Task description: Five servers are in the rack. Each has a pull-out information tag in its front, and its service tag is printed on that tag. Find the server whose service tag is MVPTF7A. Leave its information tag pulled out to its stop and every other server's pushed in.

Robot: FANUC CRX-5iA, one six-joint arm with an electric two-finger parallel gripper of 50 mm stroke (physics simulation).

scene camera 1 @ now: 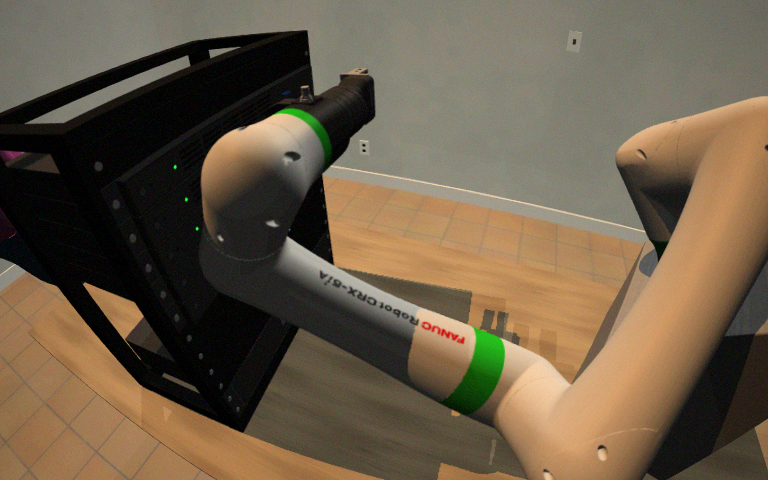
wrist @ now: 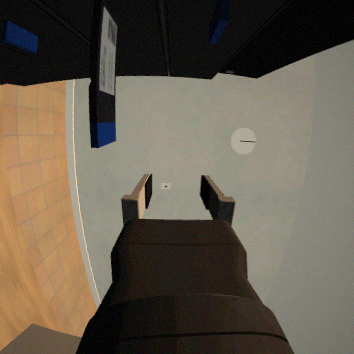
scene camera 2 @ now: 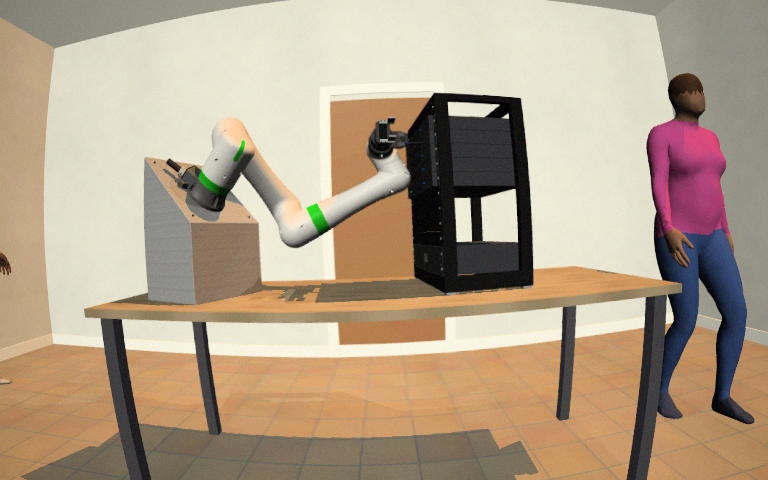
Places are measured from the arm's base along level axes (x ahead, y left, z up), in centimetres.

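Pixels of known places: gripper, between the fingertips: point(scene camera 1: 363, 86) point(wrist: 175, 184) point(scene camera 2: 392, 126); arm's base, origin of its link: point(scene camera 2: 205, 198).
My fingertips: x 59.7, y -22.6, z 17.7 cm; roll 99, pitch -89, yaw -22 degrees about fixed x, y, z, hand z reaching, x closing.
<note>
For each thing: its top centre in the pictures, then the offset to it from my fingertips. "spot": a spot on its surface instead. Level surfaces: height alone.
- information tag, centre of its top: point(wrist: 109, 25) point(scene camera 2: 420, 142) dx +11.5, dy +7.2, dz -3.3 cm
- top tag, centre of its top: point(wrist: 221, 23) point(scene camera 2: 420, 130) dx +11.7, dy +7.1, dz +1.1 cm
- lower tag, a spot on its surface: point(wrist: 20, 36) point(scene camera 2: 421, 156) spot: dx +11.7, dy +7.3, dz -7.7 cm
- wooden table, height of its surface: dz -51.1 cm
The black rack point(scene camera 1: 66, 135) point(scene camera 2: 523, 198) holds the dark servers point(scene camera 2: 481, 152). In the wrist view one information tag point(wrist: 103, 107) point(scene camera 2: 416, 142), second from the top, sticks out of its server, with a white label and a blue end. Its print is too small and slanted to read. The blue end of the top tag point(wrist: 219, 21) point(scene camera 2: 420, 130) and that of a lower tag point(wrist: 20, 36) point(scene camera 2: 421, 155) sit close to the fronts. My gripper point(wrist: 175, 184) point(scene camera 2: 387, 130) is open and empty, in front of the rack's upper part and beside the pulled-out tag, apart from it.
My forearm point(scene camera 1: 362, 316) point(scene camera 2: 356, 206) hides much of the server fronts in scene camera 1. The sloped robot base point(scene camera 2: 223, 260) and the rack stand on the wooden table point(scene camera 2: 368, 308). A person in pink point(scene camera 2: 688, 181) stands behind the rack. A lower unit point(scene camera 2: 487, 257) sits at the rack's bottom.
</note>
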